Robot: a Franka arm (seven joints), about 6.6 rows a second.
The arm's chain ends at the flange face. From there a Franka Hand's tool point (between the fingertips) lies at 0.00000 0.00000 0.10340 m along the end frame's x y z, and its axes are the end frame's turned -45 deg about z.
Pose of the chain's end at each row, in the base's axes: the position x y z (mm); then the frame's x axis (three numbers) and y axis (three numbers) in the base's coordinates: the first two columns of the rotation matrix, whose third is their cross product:
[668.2 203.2 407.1 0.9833 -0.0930 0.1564 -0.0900 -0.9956 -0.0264]
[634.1 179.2 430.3 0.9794 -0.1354 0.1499 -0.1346 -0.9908 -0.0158]
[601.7 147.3 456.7 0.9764 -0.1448 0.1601 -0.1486 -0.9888 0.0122]
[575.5 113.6 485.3 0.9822 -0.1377 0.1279 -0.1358 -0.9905 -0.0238]
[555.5 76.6 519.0 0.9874 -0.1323 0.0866 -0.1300 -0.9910 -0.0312]
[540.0 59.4 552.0 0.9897 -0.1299 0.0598 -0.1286 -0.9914 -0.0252]
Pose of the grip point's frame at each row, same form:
[684.6 204.4 305.0 0.7589 0.6382 0.1293 0.6317 -0.7698 0.0919]
[649.7 178.7 328.1 0.7877 0.6049 0.1172 0.5974 -0.7963 0.0948]
[617.9 143.6 354.6 0.7955 0.5968 0.1046 0.5853 -0.8016 0.1218]
[588.9 114.2 382.8 0.7905 0.6030 0.1073 0.5985 -0.7978 0.0736]
[564.8 78.6 416.0 0.7901 0.6072 0.0833 0.6063 -0.7943 0.0392]
[546.5 61.2 448.8 0.7908 0.6092 0.0601 0.6089 -0.7929 0.0245]

